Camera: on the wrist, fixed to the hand. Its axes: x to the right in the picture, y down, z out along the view.
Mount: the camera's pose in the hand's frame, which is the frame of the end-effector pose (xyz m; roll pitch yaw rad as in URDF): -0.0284 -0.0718 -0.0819 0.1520 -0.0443 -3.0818
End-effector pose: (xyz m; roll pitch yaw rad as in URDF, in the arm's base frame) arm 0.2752 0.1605 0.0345 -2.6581 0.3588 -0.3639
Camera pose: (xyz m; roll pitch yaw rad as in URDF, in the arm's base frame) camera 0.2942 0.1806 0.1436 2.8384 -0.3463 2.6995
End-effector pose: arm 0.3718 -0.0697 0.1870 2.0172 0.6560 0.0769
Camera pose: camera 0.3234 0.0318 0.1810 -1.8737 -0.5829 -3.0477
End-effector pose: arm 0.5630 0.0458 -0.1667 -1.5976 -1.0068 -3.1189
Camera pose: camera 0.6389 0.1275 -0.1512 1.6858 0.9467 -0.0559
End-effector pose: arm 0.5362 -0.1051 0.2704 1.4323 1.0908 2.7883
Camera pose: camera 0.5925 -0.2017 0.2575 -1.3684 -1.0354 -0.2510
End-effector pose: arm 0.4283 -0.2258 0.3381 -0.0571 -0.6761 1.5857
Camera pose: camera 0.5043 -0.1982 0.2597 0.2532 0.6272 -1.4853
